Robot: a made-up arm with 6 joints.
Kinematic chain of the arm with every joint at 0, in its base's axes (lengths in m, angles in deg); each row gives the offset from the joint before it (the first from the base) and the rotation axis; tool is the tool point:
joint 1: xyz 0 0 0.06 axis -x
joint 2: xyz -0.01 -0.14 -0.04 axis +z
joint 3: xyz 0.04 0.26 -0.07 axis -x
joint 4: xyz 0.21 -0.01 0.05 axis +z
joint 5: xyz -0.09 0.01 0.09 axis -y
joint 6: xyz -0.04 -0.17 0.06 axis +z
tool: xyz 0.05 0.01 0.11
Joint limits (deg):
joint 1: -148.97..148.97
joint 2: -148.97..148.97
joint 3: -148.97..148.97
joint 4: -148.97..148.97
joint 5: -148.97..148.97
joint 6: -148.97..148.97
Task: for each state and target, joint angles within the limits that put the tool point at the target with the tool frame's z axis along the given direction. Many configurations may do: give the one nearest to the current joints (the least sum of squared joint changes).
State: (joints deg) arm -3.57 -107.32 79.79 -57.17 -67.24 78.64
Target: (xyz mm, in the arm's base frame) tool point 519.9 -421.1 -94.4 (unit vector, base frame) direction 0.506 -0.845 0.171
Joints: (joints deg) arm -5.49 -99.39 114.23 -33.77 -61.64 118.64
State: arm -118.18 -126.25 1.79 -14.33 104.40 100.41
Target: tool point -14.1 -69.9 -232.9 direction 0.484 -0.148 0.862
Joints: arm -90.77 -148.08 41.07 27.39 102.18 94.96
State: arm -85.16 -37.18 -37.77 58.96 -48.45 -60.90
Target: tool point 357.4 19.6 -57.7 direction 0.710 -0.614 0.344
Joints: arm -49.85 18.46 -53.20 28.53 -45.95 -64.95
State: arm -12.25 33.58 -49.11 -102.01 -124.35 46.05
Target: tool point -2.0 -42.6 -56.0 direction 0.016 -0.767 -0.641
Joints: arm 31.83 43.82 -68.20 -101.97 -97.60 48.71
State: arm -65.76 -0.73 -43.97 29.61 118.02 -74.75
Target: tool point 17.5 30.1 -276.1 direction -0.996 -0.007 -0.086
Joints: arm -17.65 -10.64 -80.89 6.63 78.42 -81.17
